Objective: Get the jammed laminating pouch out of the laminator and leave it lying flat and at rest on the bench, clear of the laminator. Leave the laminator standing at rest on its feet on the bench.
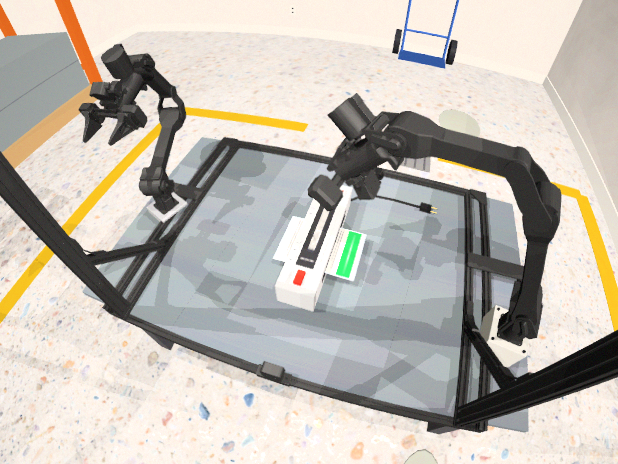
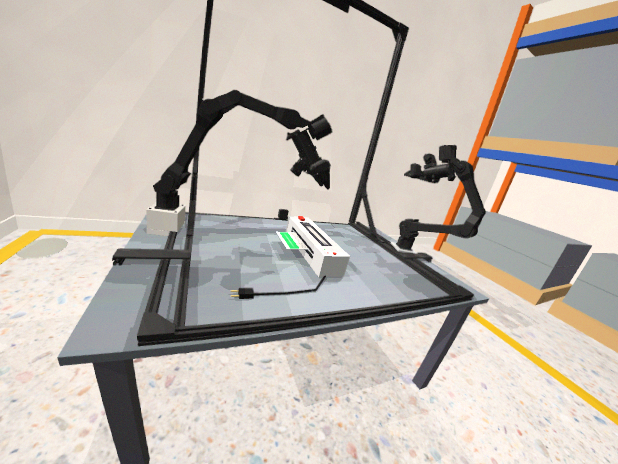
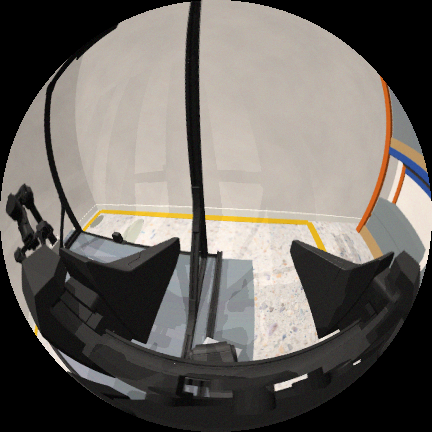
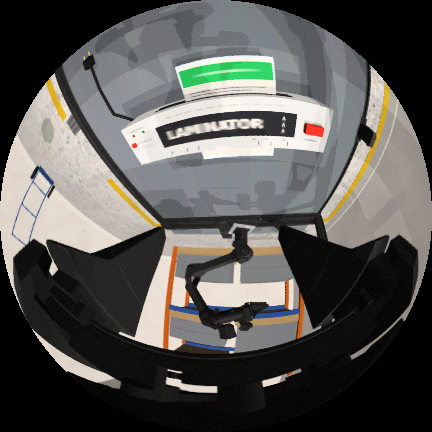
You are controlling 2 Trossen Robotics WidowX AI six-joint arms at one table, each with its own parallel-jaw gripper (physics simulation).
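Places are measured from the left arm's base along level axes (x ahead, y left, z up), in centimetres.
Where they show: left gripper, fingertip midpoint: [image 1: 96, 143] [image 3: 237, 245] [image 4: 267, 303]; right gripper, fingertip midpoint: [image 2: 325, 187] [image 4: 222, 232]; left arm's base, link origin: [image 1: 166, 204] [image 2: 403, 247] [image 3: 215, 357] [image 4: 240, 230]; right arm's base, link origin: [image 1: 510, 329] [image 2: 167, 207] [image 3: 53, 241].
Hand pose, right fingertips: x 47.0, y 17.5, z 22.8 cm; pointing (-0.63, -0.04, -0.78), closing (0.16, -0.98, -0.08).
Each offset is from my right fingertips to the top centre of the thing. "pt": to the spot under its first point.
The white laminator [image 1: 331, 240] [image 2: 336, 266] [image 4: 225, 129] stands upright on the bench [image 1: 240, 320] [image 2: 260, 320]. The pouch with a green band @[dx +1.9, dy -0.6, dz -21.5 cm] [image 1: 350, 254] [image 2: 289, 240] [image 4: 227, 74] sticks out of one long side; its inner part is hidden. A white piece @[pt dx -6.2, dy -4.6, dz -21.7 cm] [image 1: 288, 240] [image 4: 238, 153] shows at the opposite long side; I cannot tell whether it is pouch or tray. My right gripper [image 1: 347, 197] [image 2: 327, 187] is open and empty, high above the laminator. My left gripper [image 1: 99, 142] [image 2: 407, 174] [image 3: 237, 245] is open and empty, raised far from the laminator, beyond the bench's side.
A black power cord ends in a plug @[dx +18.2, dy +34.2, dz -24.2 cm] [image 1: 426, 207] [image 2: 246, 293] [image 4: 89, 62] lying on the bench. A black frame [image 1: 350, 393] [image 2: 300, 321] borders the work area, with tall posts [image 2: 382, 117] [image 3: 194, 125]. A small black box @[pt dx +14.2, dy -34.2, dz -20.2 cm] [image 1: 272, 371] [image 2: 283, 214] [image 4: 367, 133] sits on the frame.
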